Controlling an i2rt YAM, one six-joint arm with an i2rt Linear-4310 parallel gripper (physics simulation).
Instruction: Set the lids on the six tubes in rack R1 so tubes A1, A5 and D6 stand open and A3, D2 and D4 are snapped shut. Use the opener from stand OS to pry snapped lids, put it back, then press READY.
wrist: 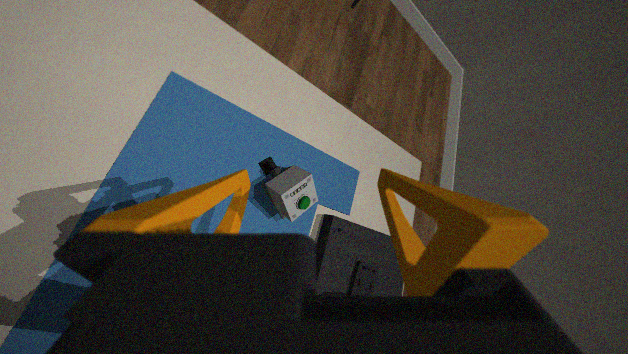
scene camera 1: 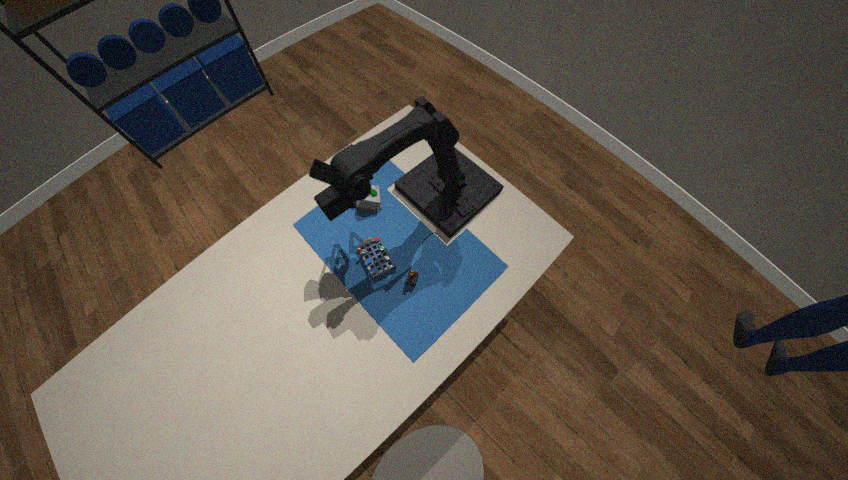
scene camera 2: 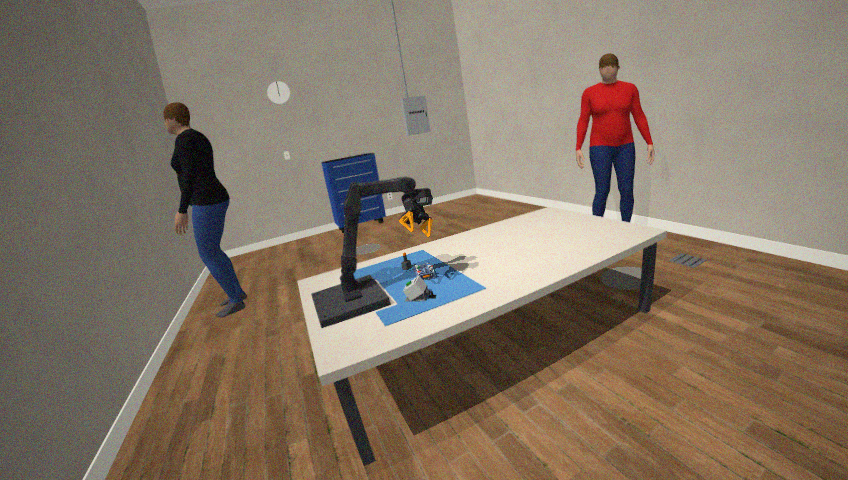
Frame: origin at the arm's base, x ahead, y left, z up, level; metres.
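Seen in the pictures: gripper, fingertip midpoint: (wrist: pixel 313 176) (scene camera 2: pixel 421 234); arm's base, link origin: (scene camera 1: pixel 452 193) (scene camera 2: pixel 350 290).
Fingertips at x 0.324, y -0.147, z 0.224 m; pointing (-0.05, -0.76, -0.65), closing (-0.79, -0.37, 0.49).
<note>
Offsets run from my fingertips to a thing's middle. Level surfaces: height alone.
My gripper (scene camera 2: pixel 418 230) (wrist: pixel 313 176) is open and empty, high above the blue mat @(dz -0.257 m) (scene camera 1: pixel 416 350) (scene camera 2: pixel 395 318) (wrist: pixel 170 100). Rack R1 @(dz -0.228, dx +0.034, dy +0.172 m) (scene camera 1: pixel 376 259) (scene camera 2: pixel 425 271) is small, with tubes and coloured lids; lid states are too small to tell. The rack does not show in the wrist view. A small dark stand with an orange-topped opener @(dz -0.212, dx -0.017, dy +0.311 m) (scene camera 1: pixel 411 278) (scene camera 2: pixel 405 261) stands on the mat beside the rack. A grey READY box @(dz -0.215, dx -0.070, dy -0.024 m) (scene camera 1: pixel 368 201) (scene camera 2: pixel 415 289) (wrist: pixel 291 194) with a green button @(dz -0.193, dx -0.089, dy -0.012 m) (scene camera 1: pixel 373 192) (wrist: pixel 303 202) sits near the arm's base, partly hidden by the arm in scene camera 1.
The arm's dark base plate (scene camera 1: pixel 476 190) (scene camera 2: pixel 333 306) (wrist: pixel 350 240) stands at one end of the white table @(dz -0.260 m) (scene camera 1: pixel 196 344) (scene camera 2: pixel 565 237). A person in black (scene camera 2: pixel 202 172) and a person in red (scene camera 2: pixel 612 113) stand on the floor. A shelf unit stands at the upper left in scene camera 1.
</note>
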